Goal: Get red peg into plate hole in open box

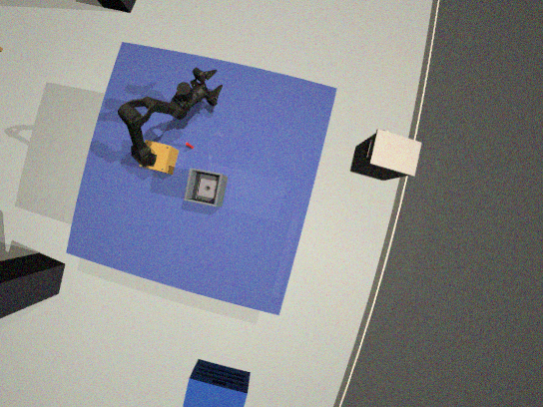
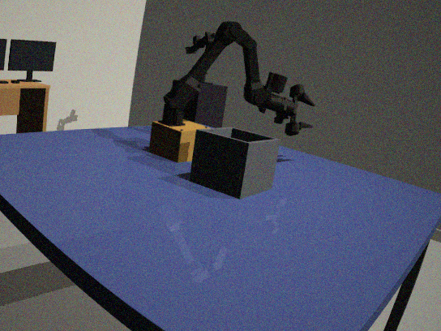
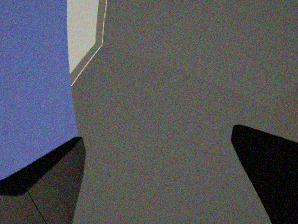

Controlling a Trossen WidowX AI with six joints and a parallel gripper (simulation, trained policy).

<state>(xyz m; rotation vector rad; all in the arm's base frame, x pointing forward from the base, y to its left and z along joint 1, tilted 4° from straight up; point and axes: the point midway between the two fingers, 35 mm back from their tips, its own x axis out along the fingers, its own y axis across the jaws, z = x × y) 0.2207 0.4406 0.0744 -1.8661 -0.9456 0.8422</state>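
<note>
The red peg is 330 mm to the right of my gripper tip, 140 mm below it and 90 mm behind it. Also, from my gripper tip: plate 520 mm to the right, 140 mm below, 80 mm ahead.
</note>
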